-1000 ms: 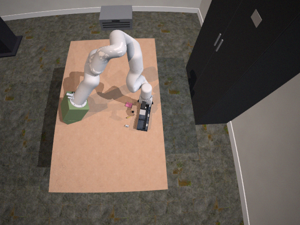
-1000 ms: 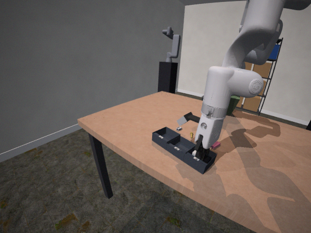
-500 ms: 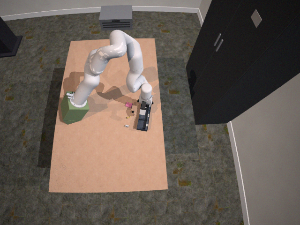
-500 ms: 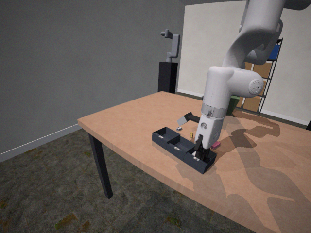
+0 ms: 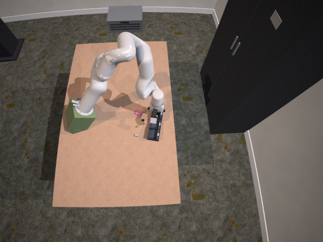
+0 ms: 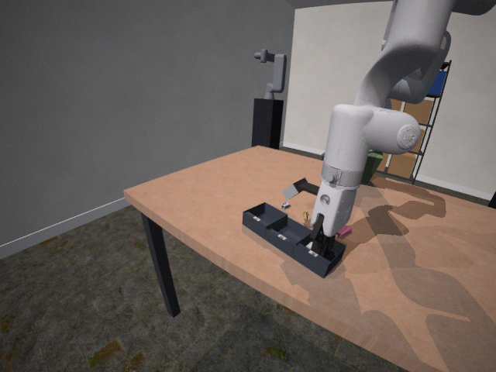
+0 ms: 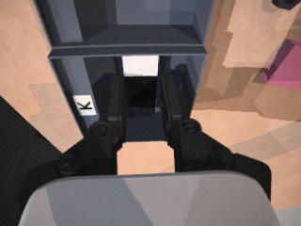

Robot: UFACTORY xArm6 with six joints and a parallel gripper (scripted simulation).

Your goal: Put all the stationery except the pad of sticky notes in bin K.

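Right now my hand is 3 cm above the black-and-white block and 1 cm to the left of it. The rest, counted from my hand: dark bin tray: 8 cm to the right, 2 cm below, 1 cm behind; black nut: 10 cm behind, 4 cm to the right, 4 cm below; pink sticky-note pad: 13 cm behind, 4 cm below, 2 cm to the left.
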